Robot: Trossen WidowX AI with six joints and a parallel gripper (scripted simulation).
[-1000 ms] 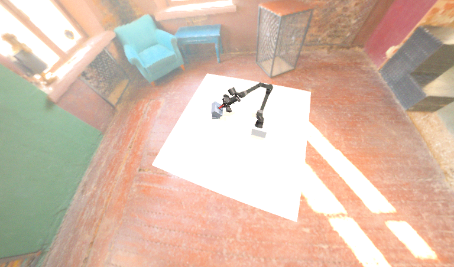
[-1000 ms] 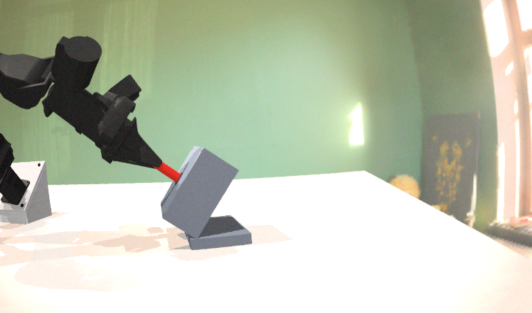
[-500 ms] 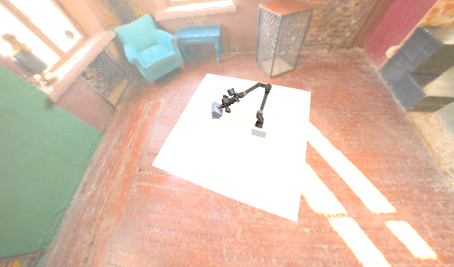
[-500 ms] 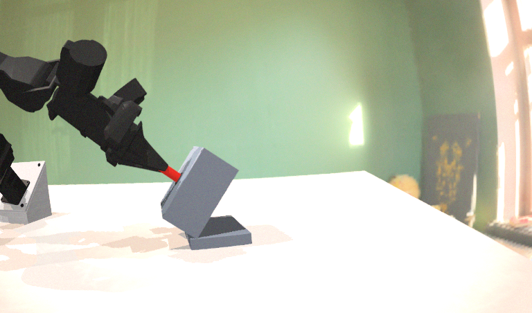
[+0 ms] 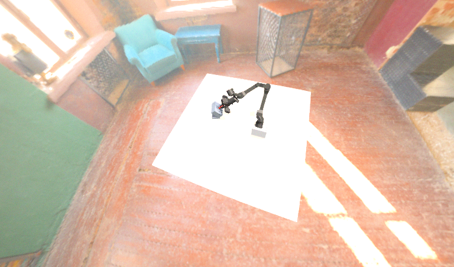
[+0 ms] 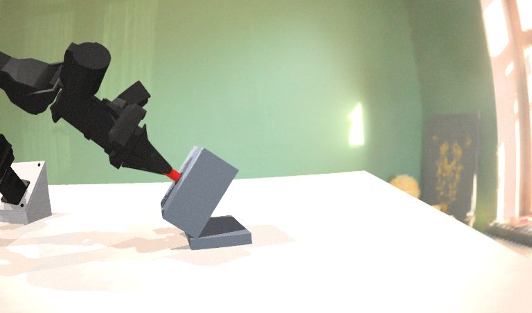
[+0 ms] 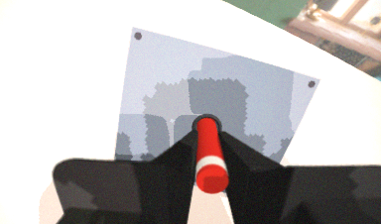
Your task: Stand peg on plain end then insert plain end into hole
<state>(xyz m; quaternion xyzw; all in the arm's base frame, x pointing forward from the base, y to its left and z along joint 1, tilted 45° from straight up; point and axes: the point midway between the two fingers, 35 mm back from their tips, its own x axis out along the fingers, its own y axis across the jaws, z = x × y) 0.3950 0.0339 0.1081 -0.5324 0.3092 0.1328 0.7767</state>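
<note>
Now: the red peg 10 mm behind my gripper tip, 10 mm to the right of it and 10 mm above it. From my gripper tip the other things lie so: grey base plate 50 mm ahead, 20 mm to the left, 100 mm below; grey sloped panel 30 mm ahead, 10 mm to the left, 30 mm below.
</note>
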